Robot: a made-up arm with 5 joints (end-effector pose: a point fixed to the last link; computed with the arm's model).
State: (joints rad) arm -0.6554 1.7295 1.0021 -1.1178 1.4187
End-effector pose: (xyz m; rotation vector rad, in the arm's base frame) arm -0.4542 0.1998 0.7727 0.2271 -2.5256 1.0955
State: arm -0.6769 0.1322 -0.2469 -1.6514 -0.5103
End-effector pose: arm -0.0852 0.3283 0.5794 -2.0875 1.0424 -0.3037
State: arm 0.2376 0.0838 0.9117 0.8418 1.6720
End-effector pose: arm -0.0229 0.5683 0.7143 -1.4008 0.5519 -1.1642
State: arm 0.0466 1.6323 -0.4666 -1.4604 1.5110
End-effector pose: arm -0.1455 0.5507 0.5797 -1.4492 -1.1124 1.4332
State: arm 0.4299 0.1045 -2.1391 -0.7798 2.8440
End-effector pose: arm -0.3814 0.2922 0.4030 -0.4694 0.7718 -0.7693
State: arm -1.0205 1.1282 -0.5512 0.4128 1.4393
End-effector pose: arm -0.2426 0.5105 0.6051 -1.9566 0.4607 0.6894
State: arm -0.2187 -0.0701 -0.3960 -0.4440 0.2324
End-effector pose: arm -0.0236 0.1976 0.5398 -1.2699 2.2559 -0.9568
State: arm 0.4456 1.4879 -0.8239 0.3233 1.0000
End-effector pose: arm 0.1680 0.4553 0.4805 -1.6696 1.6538 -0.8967
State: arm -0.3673 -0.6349 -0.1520 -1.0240 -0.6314
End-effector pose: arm -0.1061 0.1144 0.5801 1.0214 -2.5784 1.4026
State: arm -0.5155 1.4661 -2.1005 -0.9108 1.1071
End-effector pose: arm -0.1236 0.2765 0.3966 -2.0756 1.3649 0.7897
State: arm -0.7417 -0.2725 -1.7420 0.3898 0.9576
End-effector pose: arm -0.3881 -0.0810 0.4213 0.2449 -2.4420 0.5373
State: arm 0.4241 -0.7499 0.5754 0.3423 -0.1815
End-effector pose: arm -0.0929 0.2122 0.6970 -0.8813 -2.1231 1.8439
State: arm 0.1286 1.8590 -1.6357 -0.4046 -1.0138
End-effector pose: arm 0.0503 0.3427 0.3930 0.8914 -1.6741 1.4614
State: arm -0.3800 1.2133 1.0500 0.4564 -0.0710
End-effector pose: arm -0.4343 0.5174 0.8052 -1.4485 0.7057 -0.2784
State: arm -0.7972 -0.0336 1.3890 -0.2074 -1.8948
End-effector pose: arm -0.3198 0.3902 0.8106 -0.6923 2.1545 -1.4219
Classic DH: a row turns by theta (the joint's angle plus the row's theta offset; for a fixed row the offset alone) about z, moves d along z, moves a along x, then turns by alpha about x. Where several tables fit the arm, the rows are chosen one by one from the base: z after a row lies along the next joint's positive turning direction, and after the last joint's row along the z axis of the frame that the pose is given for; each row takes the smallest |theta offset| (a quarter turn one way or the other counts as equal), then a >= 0, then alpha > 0; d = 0 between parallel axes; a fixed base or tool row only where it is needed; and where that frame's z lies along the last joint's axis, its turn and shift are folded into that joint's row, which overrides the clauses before.
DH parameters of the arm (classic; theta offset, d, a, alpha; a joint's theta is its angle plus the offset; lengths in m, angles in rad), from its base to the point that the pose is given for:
base (fixed): -0.5226 0.2811 -0.1962 2.6737
joint 1: 0 -0.4395 -0.2411 -2.6737
joint 2: -0.1577 -0.1854 0.0004 0.5599
joint 3: 0 -0.0849 0.2462 2.5817
joint 4: -1.101 -0.2199 0.0365 -2.8924
joint 5: 0.0924 -0.003 0.028 1.8019
tool (fixed): 3.0221 0.051 0 0

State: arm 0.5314 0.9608 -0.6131 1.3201 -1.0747
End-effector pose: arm 0.0307 0.2738 0.5406 -1.4164 -1.2386 0.6212
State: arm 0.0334 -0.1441 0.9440 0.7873 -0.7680
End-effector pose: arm -0.0670 0.4279 0.7156 0.6321 2.5070 -1.7713
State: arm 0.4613 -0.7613 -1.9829 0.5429 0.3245
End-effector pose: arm -0.4749 0.5289 0.2563 -1.7898 -1.1714 -0.7226
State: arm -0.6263 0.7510 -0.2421 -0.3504 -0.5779
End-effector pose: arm -0.0849 0.4686 0.5804 -1.9520 1.7926 -0.9329
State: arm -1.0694 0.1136 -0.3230 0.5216 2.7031
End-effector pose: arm -0.0857 0.3107 0.5892 -1.4019 0.1709 0.7425
